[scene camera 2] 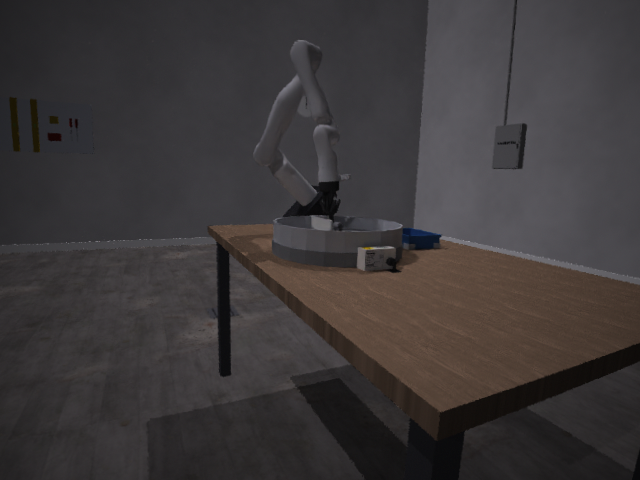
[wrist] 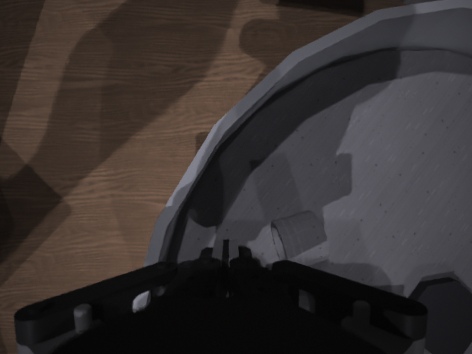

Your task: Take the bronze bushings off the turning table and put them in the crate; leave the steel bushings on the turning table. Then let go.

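Seen in the pictures: gripper, between the fingertips: [wrist: 226, 255]; arm's base, origin of its link: [scene camera 2: 309, 198].
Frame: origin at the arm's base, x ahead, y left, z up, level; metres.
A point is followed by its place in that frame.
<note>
My gripper [scene camera 2: 331, 216] @(x 0.314, y -0.068, z -0.077 m) [wrist: 226, 255] @(x 0.314, y -0.068, z -0.077 m) is shut with nothing between its fingertips, low inside the left part of the walled turning table [scene camera 2: 336, 240] @(x 0.648, y -0.241, z -0.072 m) [wrist: 430, 27] @(x 0.451, y 0.073, z -0.069 m). A grey steel bushing [wrist: 300, 234] @(x 0.355, y -0.055, z -0.064 m) lies on its side on the disc, just right of the fingertips in the wrist view. A small grey piece [scene camera 2: 337, 225] @(x 0.373, y -0.073, z -0.072 m) shows beside the gripper in the scene view, too small to identify. No bronze bushing shows in either view; the fingers and the wall hide part of the disc. The blue crate [scene camera 2: 422, 239] @(x 0.524, y 0.199, z -0.112 m) stands on the table behind the turning table's right side.
A pale upright panel [scene camera 2: 321, 222] @(x 0.355, y -0.130, z -0.061 m) stands inside the turning table near the gripper. A white control box [scene camera 2: 376, 258] @(x 0.723, y -0.157, z -0.114 m) with a black knob stands against its front. The raised wall [wrist: 195, 165] @(x 0.298, y -0.015, z -0.046 m) curves close to the fingers. A dark many-sided shape [wrist: 442, 307] @(x 0.468, y -0.119, z -0.086 m) shows at lower right.
</note>
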